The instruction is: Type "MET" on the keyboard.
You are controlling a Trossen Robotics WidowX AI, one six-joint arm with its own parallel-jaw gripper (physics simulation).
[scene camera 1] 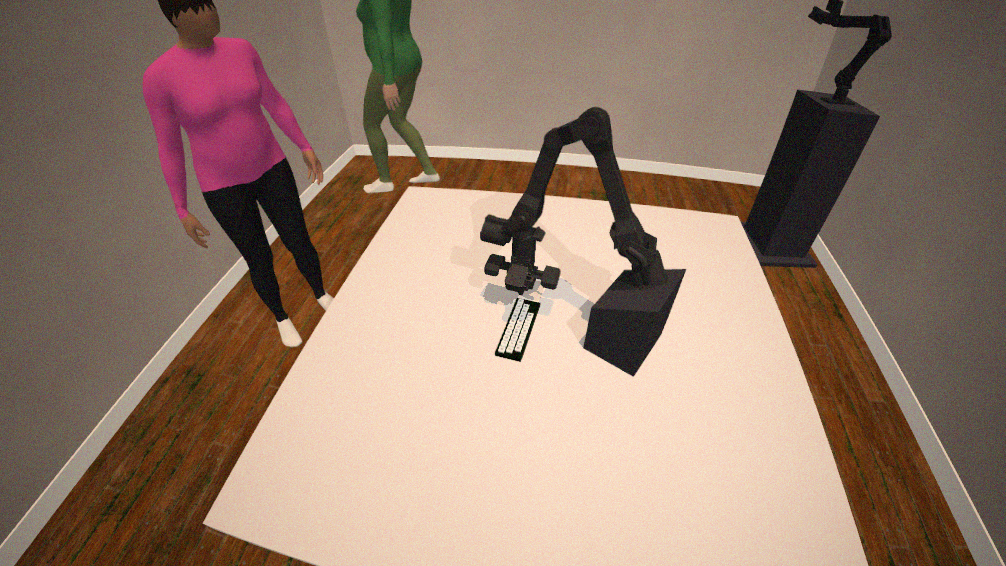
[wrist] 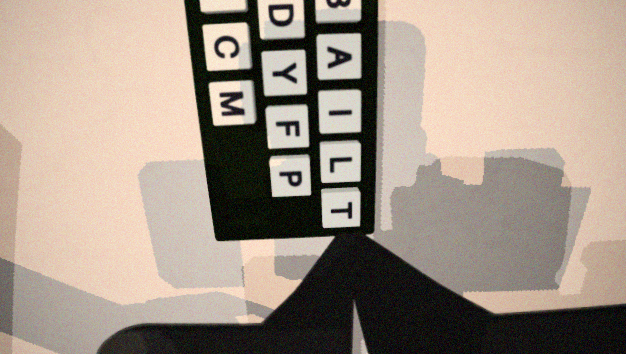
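Pixels of known places: gripper, between the fingertips: (scene camera 1: 521, 294) (wrist: 349, 246); arm's base, origin of its link: (scene camera 1: 652, 279).
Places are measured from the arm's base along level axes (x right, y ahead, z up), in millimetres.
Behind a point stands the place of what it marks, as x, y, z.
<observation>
The black keyboard (scene camera 1: 531, 306) {87, 269, -186} (wrist: 227, 200) {87, 256, -186} with white keys lies on the pale mat. In the wrist view the M key (wrist: 232, 103) {52, 273, -181} is at the left, near the end of its row, and the T key (wrist: 341, 208) {102, 299, -181} is at the lower right corner. The E key does not show in the wrist view; the keyboard's far part runs out of that view. My gripper (scene camera 1: 519, 290) {104, 298, -157} (wrist: 349, 246) {104, 298, -157} is shut and empty. In the wrist view its tips appear at the keyboard's near edge, just below the T key, which is uncovered. Their height above the mat is hard to tell.
The arm's dark base block (scene camera 1: 629, 316) {-96, 67, -18} stands on the mat (scene camera 1: 492, 457) {-333, 346, -197}, right of the keyboard. A person in pink (scene camera 1: 221, 112) stands at the left, a person in green (scene camera 1: 393, 49) at the back. A dark pedestal (scene camera 1: 809, 175) with another arm stands at the back right.
</observation>
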